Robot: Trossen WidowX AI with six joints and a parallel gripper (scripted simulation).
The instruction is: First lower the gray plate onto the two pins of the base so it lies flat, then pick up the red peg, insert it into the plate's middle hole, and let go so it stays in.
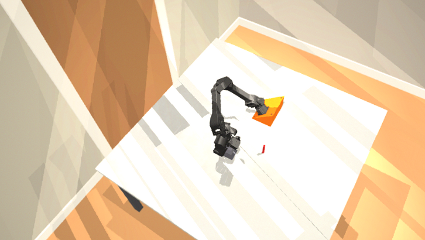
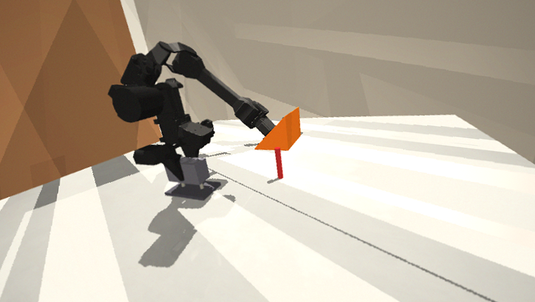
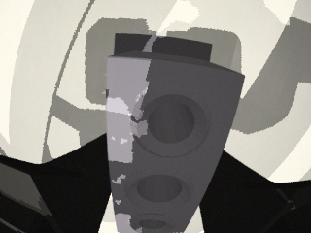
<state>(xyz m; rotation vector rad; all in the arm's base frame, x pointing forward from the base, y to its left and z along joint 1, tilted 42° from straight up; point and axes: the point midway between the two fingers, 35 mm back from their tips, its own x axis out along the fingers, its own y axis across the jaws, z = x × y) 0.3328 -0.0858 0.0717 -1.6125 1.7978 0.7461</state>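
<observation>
Right now my gripper tip is 200 mm to the right of the red peg and 80 mm past it. Also, from my gripper tip: gray plate 30 mm above.
</observation>
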